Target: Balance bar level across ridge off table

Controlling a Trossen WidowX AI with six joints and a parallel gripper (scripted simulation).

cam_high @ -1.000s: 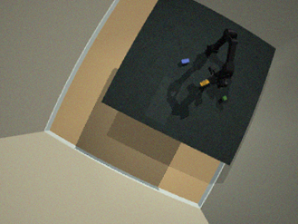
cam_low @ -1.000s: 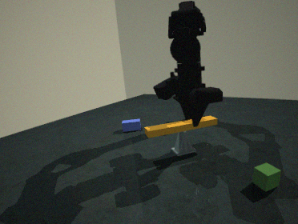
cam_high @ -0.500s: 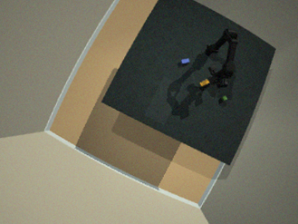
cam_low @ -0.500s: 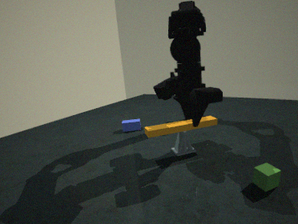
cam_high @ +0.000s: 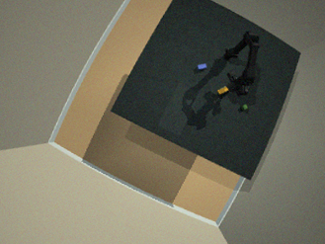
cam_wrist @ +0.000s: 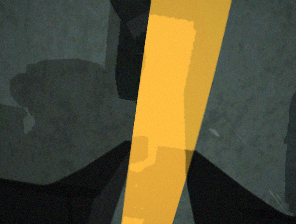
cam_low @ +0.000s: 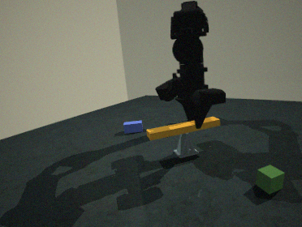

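The orange bar is 20 mm ahead of my gripper tip and 20 mm to the right of it. Also, from my gripper tip: blue block (50 mm behind, 270 mm to the right, 50 mm below); then green cube (80 mm ahead, 190 mm to the left, 50 mm below).
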